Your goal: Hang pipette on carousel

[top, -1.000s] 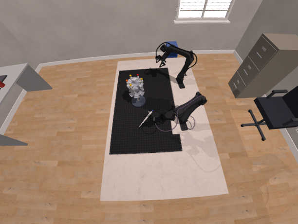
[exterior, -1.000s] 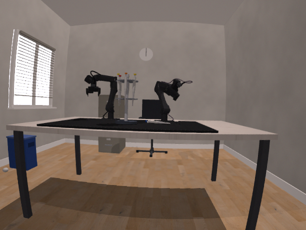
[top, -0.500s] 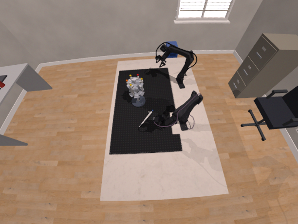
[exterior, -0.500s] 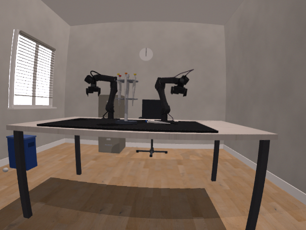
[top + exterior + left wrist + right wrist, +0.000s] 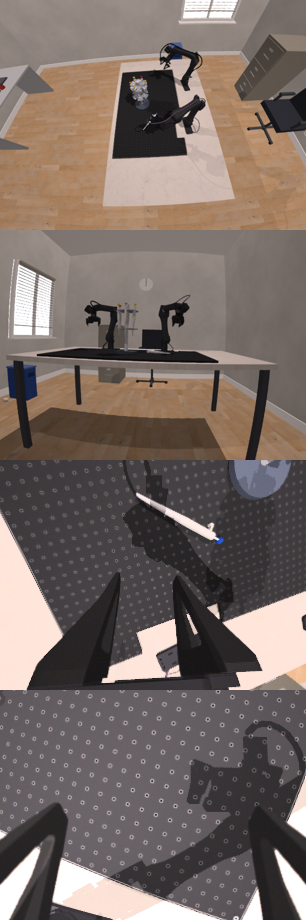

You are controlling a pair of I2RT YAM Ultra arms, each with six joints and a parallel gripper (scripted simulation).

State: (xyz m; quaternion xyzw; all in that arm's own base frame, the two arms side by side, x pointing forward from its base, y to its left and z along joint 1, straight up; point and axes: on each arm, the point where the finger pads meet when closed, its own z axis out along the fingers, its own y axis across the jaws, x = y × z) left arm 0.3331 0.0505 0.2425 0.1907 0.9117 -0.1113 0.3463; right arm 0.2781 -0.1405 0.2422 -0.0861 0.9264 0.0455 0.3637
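My left hand is 22 cm above the hand pipette, 15 cm to the left of it and 10 cm short of it.
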